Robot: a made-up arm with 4 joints. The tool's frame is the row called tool.
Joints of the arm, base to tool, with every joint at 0 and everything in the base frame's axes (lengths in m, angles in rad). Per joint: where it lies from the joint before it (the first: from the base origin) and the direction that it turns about. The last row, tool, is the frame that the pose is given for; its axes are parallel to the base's.
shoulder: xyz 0 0 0.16 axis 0 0 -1
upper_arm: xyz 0 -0.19 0.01 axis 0 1 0
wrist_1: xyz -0.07 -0.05 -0.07 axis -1 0 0
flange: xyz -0.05 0.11 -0.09 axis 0 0 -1
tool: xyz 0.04 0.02 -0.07
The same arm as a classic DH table. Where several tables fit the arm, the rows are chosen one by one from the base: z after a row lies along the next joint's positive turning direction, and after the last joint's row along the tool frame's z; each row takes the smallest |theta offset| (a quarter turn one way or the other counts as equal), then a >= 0, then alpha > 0; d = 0 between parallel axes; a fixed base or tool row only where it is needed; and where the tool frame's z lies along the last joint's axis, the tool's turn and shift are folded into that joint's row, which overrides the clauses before.
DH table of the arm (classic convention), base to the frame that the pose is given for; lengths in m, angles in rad. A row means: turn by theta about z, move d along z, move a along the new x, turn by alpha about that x. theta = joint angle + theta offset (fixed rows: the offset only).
base (fixed): d 0; theta offset 0; a 0; alpha 3.1416
shoulder: d -0.17; theta offset 0; a 0; alpha 1.5708
upper_arm: d -0.24; theta offset 1.5708; a 0.07; alpha -1.5708
wrist_1: d 0.12; theta offset -1.5708; a 0.11; alpha -1.5708
flange: d 0; theta offset 1.1071; a 0.0447; alpha 3.1416
tool (fixed): d -0.16; theta offset -0.4636; a 0; alpha 0

